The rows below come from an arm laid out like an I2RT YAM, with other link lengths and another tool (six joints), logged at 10 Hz.
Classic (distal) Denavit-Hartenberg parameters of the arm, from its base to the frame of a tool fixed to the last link. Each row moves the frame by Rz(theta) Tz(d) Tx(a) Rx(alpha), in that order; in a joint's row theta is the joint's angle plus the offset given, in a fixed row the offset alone. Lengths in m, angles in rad.
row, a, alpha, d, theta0
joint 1, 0.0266, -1.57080, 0.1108, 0.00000
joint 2, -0.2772, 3.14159, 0.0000, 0.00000
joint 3, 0.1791, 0.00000, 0.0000, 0.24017
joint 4, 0.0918, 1.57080, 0.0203, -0.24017
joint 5, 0.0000, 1.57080, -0.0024, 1.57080
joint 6, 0.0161, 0.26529, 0.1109, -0.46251
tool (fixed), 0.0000, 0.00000, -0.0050, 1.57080
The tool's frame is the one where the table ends.
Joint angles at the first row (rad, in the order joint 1, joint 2, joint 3, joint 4, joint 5, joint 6):
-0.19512, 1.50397, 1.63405, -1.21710, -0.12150, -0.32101
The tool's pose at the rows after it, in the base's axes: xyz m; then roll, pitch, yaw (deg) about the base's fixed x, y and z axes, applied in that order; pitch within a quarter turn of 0, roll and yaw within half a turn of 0:
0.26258 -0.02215 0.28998 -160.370 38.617 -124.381
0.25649 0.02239 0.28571 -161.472 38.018 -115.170
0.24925 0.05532 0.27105 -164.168 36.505 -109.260
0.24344 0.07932 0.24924 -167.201 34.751 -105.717
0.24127 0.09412 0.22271 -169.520 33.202 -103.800
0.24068 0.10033 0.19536 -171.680 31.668 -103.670
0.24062 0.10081 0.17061 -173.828 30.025 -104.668
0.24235 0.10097 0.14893 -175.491 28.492 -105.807
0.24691 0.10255 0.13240 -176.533 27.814 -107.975
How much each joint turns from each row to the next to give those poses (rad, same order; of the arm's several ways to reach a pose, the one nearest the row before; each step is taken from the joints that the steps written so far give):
0.18578, -0.05301, -0.00568, -0.03665, 0.00076, -0.00647
0.17316, -0.01375, -0.02520, -0.00686, 0.00037, 0.00033
0.13200, 0.00611, -0.05611, 0.01645, 0.00001, 0.00040
0.09653, 0.01718, -0.08577, 0.05068, 0.00001, 0.00421
0.05608, 0.02400, -0.11033, 0.09123, 0.00000, 0.00001
0.02249, 0.03091, -0.10830, 0.09763, 0.00000, -0.00001
0.00191, 0.03737, -0.08778, 0.08204, 0.00038, 0.00000
-0.00075, 0.04617, -0.06522, 0.07516, 0.00380, 0.00421
-0.00001, 0.04730, -0.04003, 0.07091, 0.00343, 0.02935

